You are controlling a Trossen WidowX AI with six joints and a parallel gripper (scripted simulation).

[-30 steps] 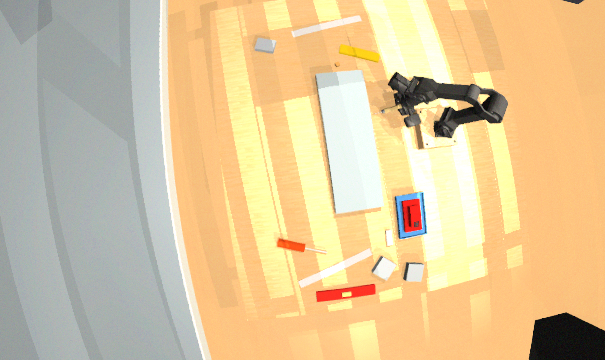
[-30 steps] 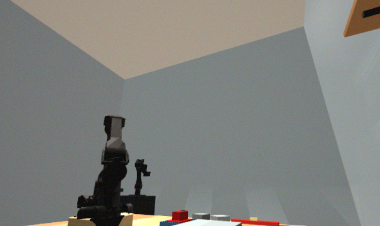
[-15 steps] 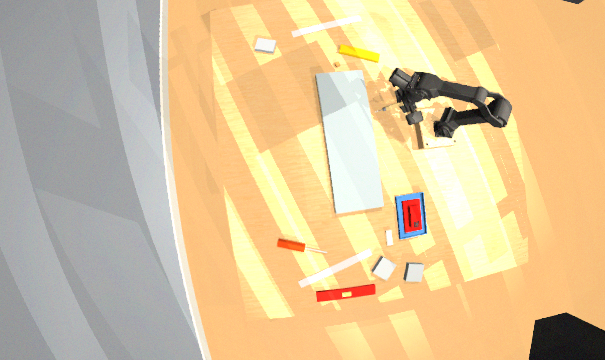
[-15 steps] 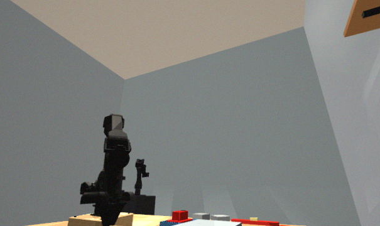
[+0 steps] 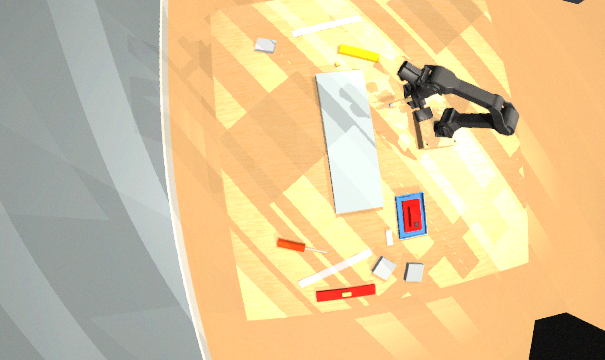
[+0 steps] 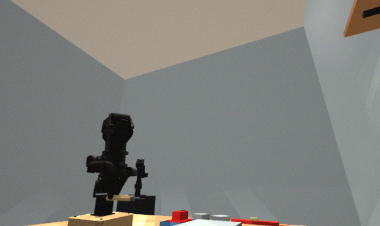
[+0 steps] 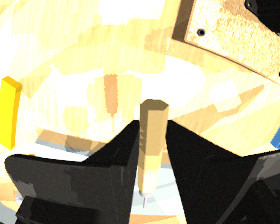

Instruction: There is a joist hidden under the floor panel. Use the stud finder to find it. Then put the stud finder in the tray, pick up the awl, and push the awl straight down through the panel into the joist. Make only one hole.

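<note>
Right now my gripper tip is 50 mm short of the thin awl and 20 mm to the right of it. Also, from my gripper tip: blue tray: 40 mm behind, 420 mm to the left, 110 mm below; then red stud finder: 40 mm behind, 440 mm to the left, 70 mm below; then yellow bar: 140 mm ahead, 220 mm to the right, 110 mm below.
</note>
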